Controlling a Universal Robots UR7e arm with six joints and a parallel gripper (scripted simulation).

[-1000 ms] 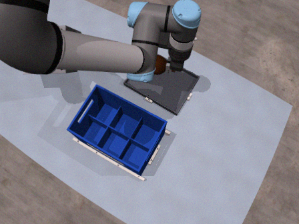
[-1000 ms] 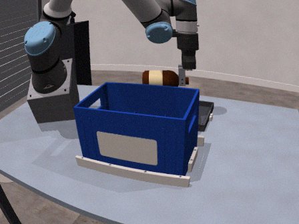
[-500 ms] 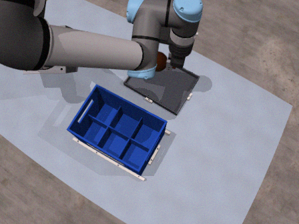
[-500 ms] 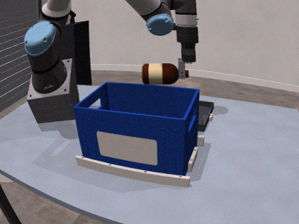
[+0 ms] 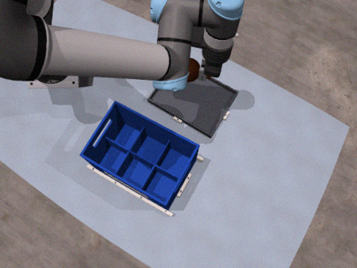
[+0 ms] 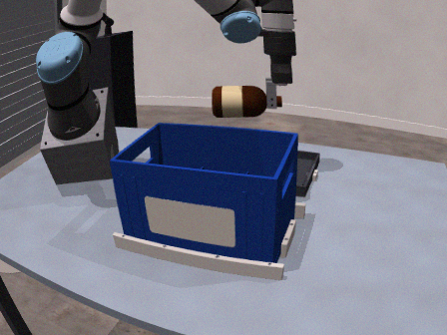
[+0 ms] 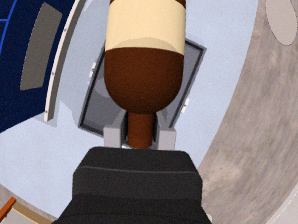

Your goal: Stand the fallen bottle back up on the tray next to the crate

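Now: the bottle 5 cm behind my hand, 2 cm to the right of it and 1 cm below it. From my hand the other things lie so: dark tray 16 cm below, 2 cm behind, 1 cm to the right; blue crate 30 cm to the right, 9 cm below, 2 cm behind.
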